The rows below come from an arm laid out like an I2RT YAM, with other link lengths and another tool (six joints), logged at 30 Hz.
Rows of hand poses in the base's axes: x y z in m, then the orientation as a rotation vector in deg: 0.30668 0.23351 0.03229 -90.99 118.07 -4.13; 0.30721 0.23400 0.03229 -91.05 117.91 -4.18; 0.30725 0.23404 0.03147 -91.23 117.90 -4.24; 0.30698 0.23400 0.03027 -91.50 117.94 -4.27; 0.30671 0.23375 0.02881 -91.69 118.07 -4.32; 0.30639 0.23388 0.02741 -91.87 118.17 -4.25; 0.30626 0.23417 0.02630 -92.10 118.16 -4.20; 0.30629 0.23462 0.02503 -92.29 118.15 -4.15; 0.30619 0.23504 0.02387 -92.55 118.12 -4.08; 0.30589 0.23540 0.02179 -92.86 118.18 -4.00; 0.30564 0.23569 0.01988 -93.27 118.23 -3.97; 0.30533 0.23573 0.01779 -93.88 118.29 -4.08; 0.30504 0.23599 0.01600 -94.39 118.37 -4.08; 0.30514 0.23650 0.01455 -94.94 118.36 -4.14
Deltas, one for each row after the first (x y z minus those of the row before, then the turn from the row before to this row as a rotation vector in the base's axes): 0.00053 0.00049 0.00000 0.00 -0.11 0.10; 0.00004 0.00004 -0.00082 -0.12 0.04 0.09; -0.00027 -0.00004 -0.00120 -0.17 0.13 0.12; -0.00027 -0.00025 -0.00146 -0.17 0.15 0.04; -0.00032 0.00013 -0.00140 -0.09 0.17 0.07; -0.00013 0.00029 -0.00111 -0.08 0.11 0.14; 0.00003 0.00045 -0.00127 -0.06 0.09 0.12; -0.00010 0.00042 -0.00116 -0.08 0.12 0.17; -0.00030 0.00036 -0.00208 -0.13 0.20 0.16; -0.00025 0.00029 -0.00191 -0.21 0.22 0.21; -0.00031 0.00004 -0.00209 -0.39 0.25 0.28; -0.00029 0.00026 -0.00179 -0.28 0.27 0.24; 0.00010 0.00051 -0.00145 -0.30 0.20 0.29
